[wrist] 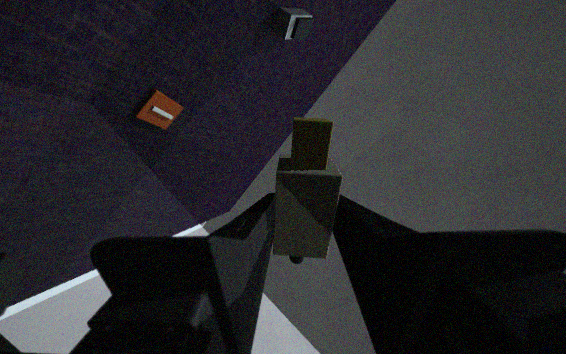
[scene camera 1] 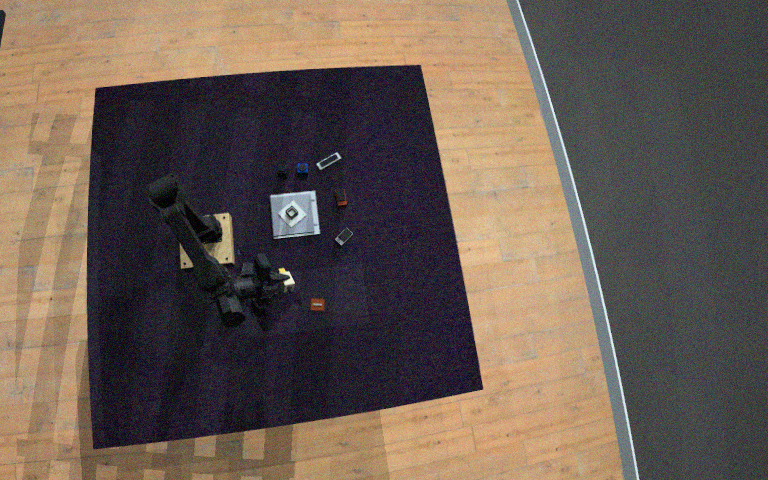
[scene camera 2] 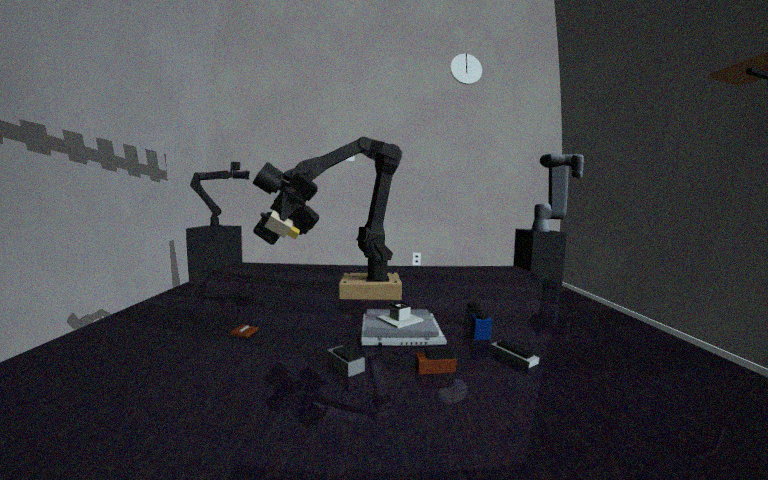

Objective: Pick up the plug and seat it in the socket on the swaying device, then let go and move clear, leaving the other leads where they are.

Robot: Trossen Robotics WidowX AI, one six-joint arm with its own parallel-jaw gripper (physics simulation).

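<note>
The plug, a cream block with a yellow tip (scene camera 1: pixel 288 280) (scene camera 2: pixel 278 225) (wrist: pixel 306 215), is held up in the air, tilted, its yellow tip at the top in the wrist view. My gripper (scene camera 2: pixel 286 222) (wrist: pixel 301 198) is shut on the plug, one finger on each side of the cream body. The swaying device, a grey-white slab (scene camera 1: pixel 279 229) (scene camera 2: pixel 370 327), lies in front of the arm's base. Its socket, a small box with a dark opening (scene camera 1: pixel 291 212) (scene camera 2: pixel 400 311), stands on a white square plate on the slab. The gripper is high and well to one side of the socket, left of it in scene camera 2.
An orange square (scene camera 1: pixel 317 304) (scene camera 2: pixel 244 330) (wrist: pixel 160 110) lies on the mat. Around the device are a grey block (scene camera 1: pixel 343 236) (scene camera 2: pixel 347 361) (wrist: pixel 297 25), an orange-and-black block (scene camera 1: pixel 340 196) (scene camera 2: pixel 436 362), a white-and-black bar (scene camera 1: pixel 328 160) (scene camera 2: pixel 515 354) and a blue block (scene camera 1: pixel 302 168) (scene camera 2: pixel 482 328).
</note>
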